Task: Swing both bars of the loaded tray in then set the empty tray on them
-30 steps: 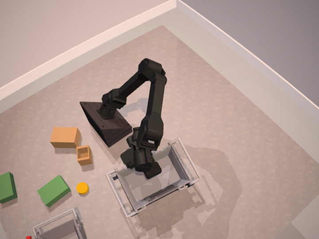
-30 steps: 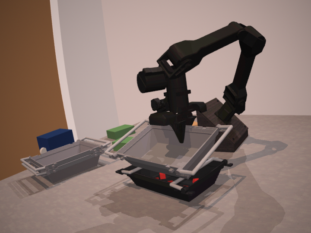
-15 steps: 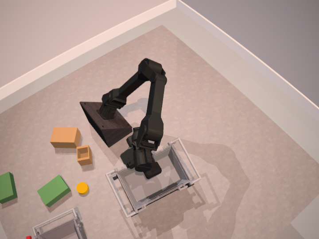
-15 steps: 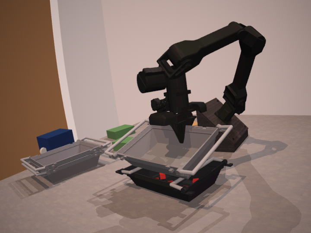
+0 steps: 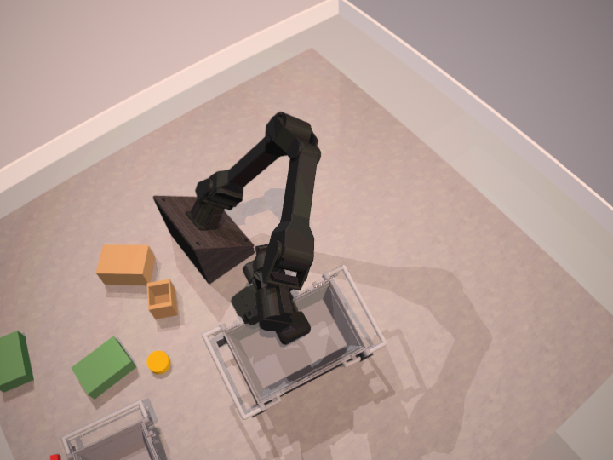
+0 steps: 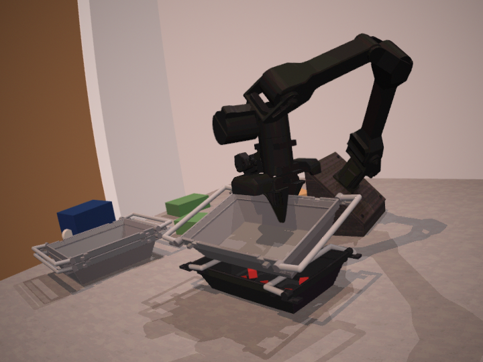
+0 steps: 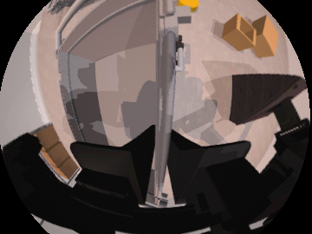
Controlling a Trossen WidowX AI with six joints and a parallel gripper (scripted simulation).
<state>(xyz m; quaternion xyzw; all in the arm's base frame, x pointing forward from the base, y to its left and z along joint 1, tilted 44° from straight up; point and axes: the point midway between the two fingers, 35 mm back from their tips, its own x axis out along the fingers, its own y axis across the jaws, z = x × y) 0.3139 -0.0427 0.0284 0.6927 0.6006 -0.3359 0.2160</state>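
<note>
Now: gripper tip 7 cm short of the grey translucent tray, 1 cm to the left of it and 1 cm below it. Also, from my gripper tip: yellow disc 26 cm to the right, 13 cm behind, 10 cm below; then red cube 57 cm to the right, 10 cm below, 9 cm behind.
</note>
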